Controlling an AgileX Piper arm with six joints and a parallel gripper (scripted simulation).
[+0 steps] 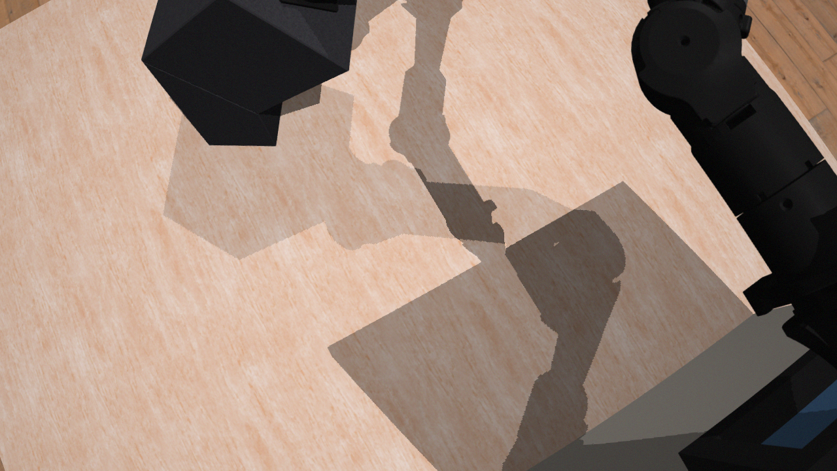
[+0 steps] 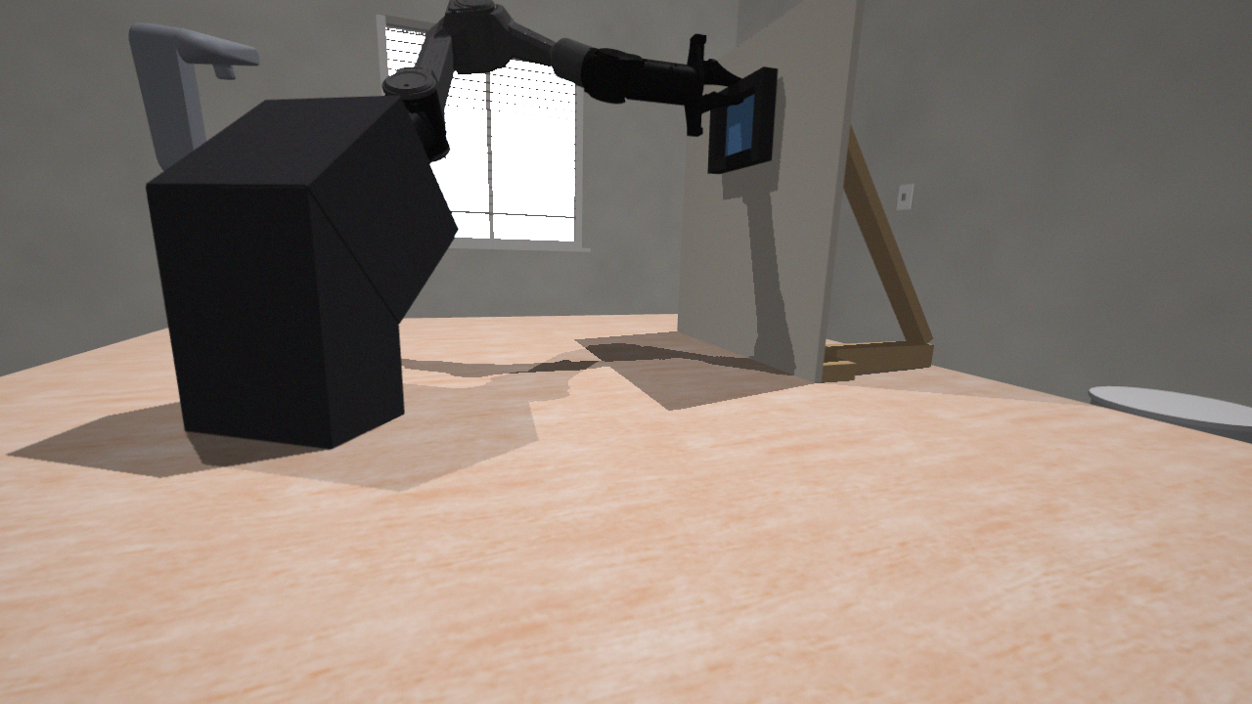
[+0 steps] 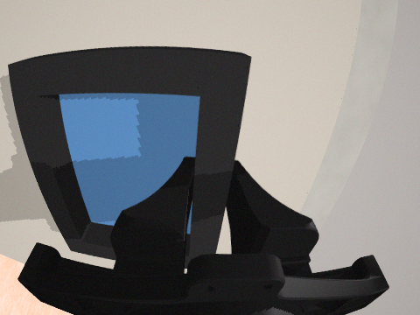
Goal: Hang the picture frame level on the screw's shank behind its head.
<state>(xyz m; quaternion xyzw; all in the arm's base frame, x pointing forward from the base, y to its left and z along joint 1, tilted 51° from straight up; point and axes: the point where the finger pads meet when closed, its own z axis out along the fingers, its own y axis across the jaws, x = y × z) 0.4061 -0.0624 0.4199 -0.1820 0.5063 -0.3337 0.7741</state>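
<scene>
The picture frame is 50 mm below my hand, 10 mm to the right of it and 10 mm ahead of it. Also, from my hand: grey wall panel (180 mm below, 20 mm ahead, 10 mm to the left).
</scene>
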